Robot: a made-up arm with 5 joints.
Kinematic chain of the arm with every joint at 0, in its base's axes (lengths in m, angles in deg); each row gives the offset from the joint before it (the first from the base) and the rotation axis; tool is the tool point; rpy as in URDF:
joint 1: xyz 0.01 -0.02 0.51 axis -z
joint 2: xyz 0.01 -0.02 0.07 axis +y
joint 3: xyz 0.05 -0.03 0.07 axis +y
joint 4: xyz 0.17 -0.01 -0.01 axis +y
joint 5: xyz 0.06 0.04 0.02 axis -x
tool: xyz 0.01 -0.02 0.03 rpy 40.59 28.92 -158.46
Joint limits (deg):
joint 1: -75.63..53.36
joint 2: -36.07..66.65
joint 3: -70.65..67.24
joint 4: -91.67..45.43
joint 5: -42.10..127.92
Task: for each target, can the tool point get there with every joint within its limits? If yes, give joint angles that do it. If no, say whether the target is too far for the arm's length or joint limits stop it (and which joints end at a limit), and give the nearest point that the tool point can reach.
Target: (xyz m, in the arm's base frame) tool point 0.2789 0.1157 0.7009
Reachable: yes | joints -25.22 5.31 -10.57 -1.37 85.21
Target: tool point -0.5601 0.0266 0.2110
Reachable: no: too far | nearest point -0.1001 -0.0110 0.4005 | short by 0.499 m
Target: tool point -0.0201 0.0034 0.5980
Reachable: no: joint limits stop it (at a limit: joint 1, joint 2, joint 3, joint 4) | nearest point 0.0482 0.1131 0.6562 | short by 0.142 m
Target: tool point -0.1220 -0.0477 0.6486
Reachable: no: joint limits stop it (at a limit: joint 2, joint 3, joint 4) | nearest point -0.0717 -0.0371 0.7570 | short by 0.120 m
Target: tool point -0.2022 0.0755 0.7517
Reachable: no: joint limits stop it (at a limit: joint 2, joint 3) | nearest point -0.0962 0.0278 0.7980 | short by 0.125 m
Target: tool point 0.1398 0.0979 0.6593
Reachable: yes | joints -55.45 -26.55 55.72 -81.14 0.04
